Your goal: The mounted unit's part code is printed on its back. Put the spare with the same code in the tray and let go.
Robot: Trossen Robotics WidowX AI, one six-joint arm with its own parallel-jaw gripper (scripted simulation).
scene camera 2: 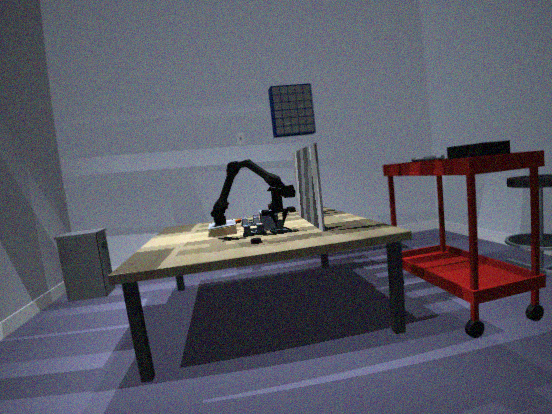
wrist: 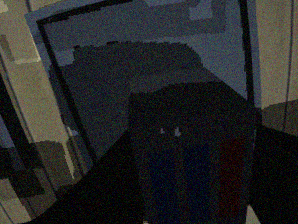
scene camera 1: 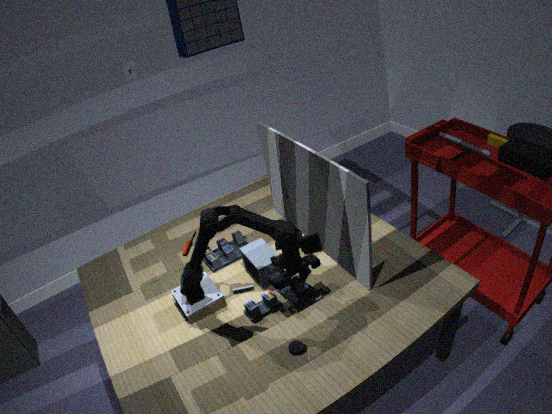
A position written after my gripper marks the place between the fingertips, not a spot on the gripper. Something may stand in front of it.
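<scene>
Dark spare block [wrist: 193, 137], carried by my gripper [scene camera 1: 297, 287] [wrist: 177, 131]. Dark-rimmed tray [wrist: 88, 58]. Grey mounted unit [scene camera 1: 256, 256]. Tall grey panel [scene camera 2: 306, 165].
</scene>
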